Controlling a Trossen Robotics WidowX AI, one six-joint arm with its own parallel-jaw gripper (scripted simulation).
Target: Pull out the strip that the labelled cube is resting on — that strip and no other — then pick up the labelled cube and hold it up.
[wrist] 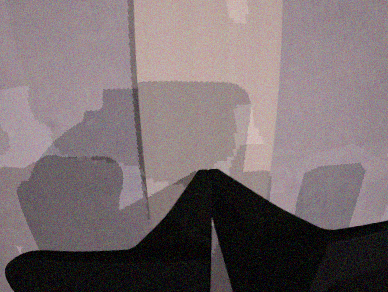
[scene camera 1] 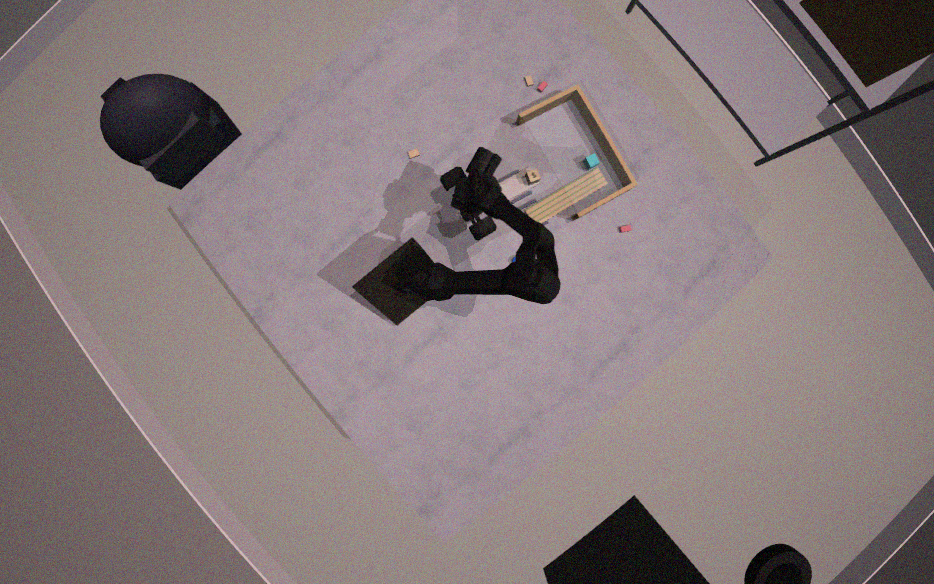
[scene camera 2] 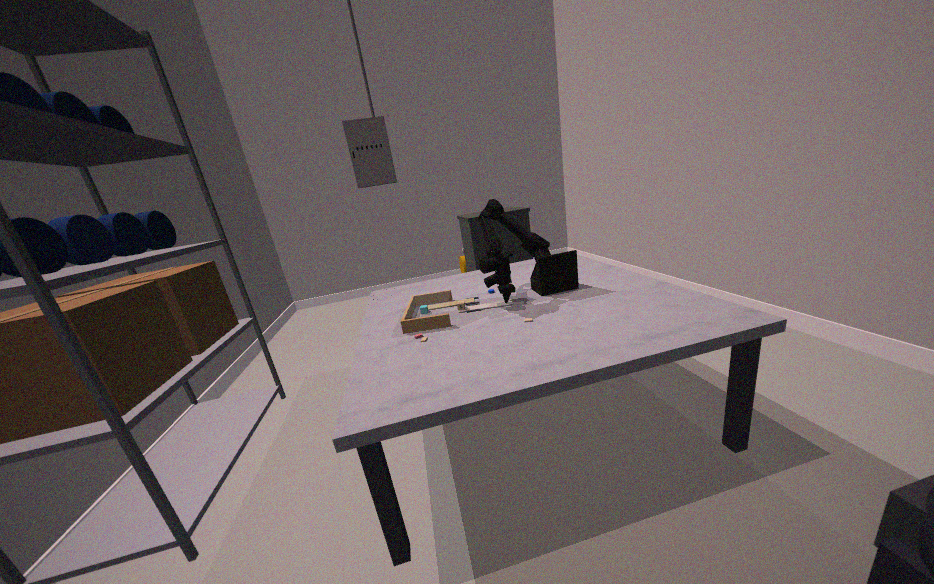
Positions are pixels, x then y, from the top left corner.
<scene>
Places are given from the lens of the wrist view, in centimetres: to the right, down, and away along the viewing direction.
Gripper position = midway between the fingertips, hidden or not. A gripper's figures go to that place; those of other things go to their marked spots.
my gripper (wrist: 207, 178): 1, 1, 10
pale strip (wrist: 208, 85): 0, -2, 9
</scene>
